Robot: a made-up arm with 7 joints. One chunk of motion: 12 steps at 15 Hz.
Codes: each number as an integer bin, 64 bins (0 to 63) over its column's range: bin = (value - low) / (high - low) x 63, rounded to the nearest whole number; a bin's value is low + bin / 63 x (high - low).
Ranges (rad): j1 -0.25..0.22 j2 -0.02..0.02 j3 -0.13..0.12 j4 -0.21..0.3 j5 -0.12..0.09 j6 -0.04..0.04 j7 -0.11..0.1
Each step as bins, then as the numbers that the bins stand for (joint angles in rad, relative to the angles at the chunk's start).
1 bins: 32 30 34 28 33 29 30
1 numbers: -0.0113 -0.0010 0.0049 0.0167 -0.0100 -0.0032 -0.0100
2 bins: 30 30 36 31 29 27 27
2 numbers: -0.0262 -0.0010 0.0129 0.0410 -0.0233 -0.0057 -0.0200
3 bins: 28 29 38 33 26 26 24
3 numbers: -0.0411 -0.0016 0.0208 0.0571 -0.0333 -0.0070 -0.0300
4 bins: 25 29 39 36 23 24 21
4 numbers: -0.0635 -0.0016 0.0248 0.0814 -0.0433 -0.0095 -0.0400
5 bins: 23 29 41 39 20 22 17
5 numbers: -0.0784 -0.0016 0.0327 0.1057 -0.0533 -0.0121 -0.0533
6 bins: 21 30 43 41 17 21 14
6 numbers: -0.0933 -0.0010 0.0406 0.1219 -0.0633 -0.0133 -0.0633
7 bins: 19 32 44 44 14 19 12
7 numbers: -0.1083 0.0003 0.0446 0.1462 -0.0733 -0.0159 -0.0700
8 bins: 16 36 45 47 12 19 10
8 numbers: -0.1306 0.0029 0.0486 0.1705 -0.0800 -0.0159 -0.0767
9 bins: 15 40 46 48 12 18 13
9 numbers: -0.1381 0.0054 0.0525 0.1786 -0.0800 -0.0171 -0.0667
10 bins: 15 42 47 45 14 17 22
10 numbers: -0.1381 0.0067 0.0565 0.1543 -0.0733 -0.0184 -0.0367
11 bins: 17 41 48 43 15 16 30
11 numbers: -0.1232 0.0060 0.0605 0.1381 -0.0700 -0.0197 -0.0100
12 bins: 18 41 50 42 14 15 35
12 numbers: -0.1157 0.0060 0.0684 0.1300 -0.0733 -0.0210 0.0067
